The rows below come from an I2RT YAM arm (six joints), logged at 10 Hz.
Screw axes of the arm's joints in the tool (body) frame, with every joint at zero. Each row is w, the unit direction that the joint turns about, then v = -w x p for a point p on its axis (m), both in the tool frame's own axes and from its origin. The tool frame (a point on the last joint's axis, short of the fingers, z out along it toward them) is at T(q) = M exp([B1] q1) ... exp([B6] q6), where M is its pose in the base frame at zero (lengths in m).
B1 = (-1, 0, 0, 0, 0.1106, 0)
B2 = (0, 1, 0, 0.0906, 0, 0.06)
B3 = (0, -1, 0, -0.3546, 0, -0.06)
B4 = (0, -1, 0, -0.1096, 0, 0)
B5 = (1, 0, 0, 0, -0.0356, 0)
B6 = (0, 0, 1, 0, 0, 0)
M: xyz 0.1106 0 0.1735 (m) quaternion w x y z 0.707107 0 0.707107 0
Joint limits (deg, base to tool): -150..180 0..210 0..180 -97..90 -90..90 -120..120
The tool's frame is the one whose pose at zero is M.
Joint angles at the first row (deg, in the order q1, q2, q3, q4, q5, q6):
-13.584, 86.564, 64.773, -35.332, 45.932, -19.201
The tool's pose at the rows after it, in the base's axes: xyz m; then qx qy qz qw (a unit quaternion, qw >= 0):
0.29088 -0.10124 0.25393 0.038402 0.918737 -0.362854 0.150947
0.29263 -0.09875 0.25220 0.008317 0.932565 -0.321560 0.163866
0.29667 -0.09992 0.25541 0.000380 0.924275 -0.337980 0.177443
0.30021 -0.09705 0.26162 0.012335 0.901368 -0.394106 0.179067
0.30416 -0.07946 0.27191 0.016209 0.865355 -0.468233 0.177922
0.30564 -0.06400 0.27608 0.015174 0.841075 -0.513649 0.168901
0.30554 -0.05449 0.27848 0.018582 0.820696 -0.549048 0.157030
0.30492 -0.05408 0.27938 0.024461 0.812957 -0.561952 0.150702
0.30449 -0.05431 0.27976 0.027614 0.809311 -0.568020 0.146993
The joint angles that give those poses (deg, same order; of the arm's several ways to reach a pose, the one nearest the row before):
-15.290, 86.564, 64.774, -36.949, 36.053, -20.907
-15.332, 86.564, 64.772, -36.948, 30.108, -22.917
-15.245, 86.543, 64.774, -34.087, 31.114, -24.971
-13.912, 86.324, 64.773, -31.179, 38.217, -25.671
-9.737, 85.559, 64.773, -28.644, 49.014, -26.720
-6.371, 85.384, 64.773, -28.207, 56.511, -27.135
-4.273, 85.384, 64.772, -28.205, 62.478, -27.354
-4.098, 85.384, 64.772, -28.185, 64.577, -27.375
-4.098, 85.384, 64.774, -28.229, 65.560, -27.376

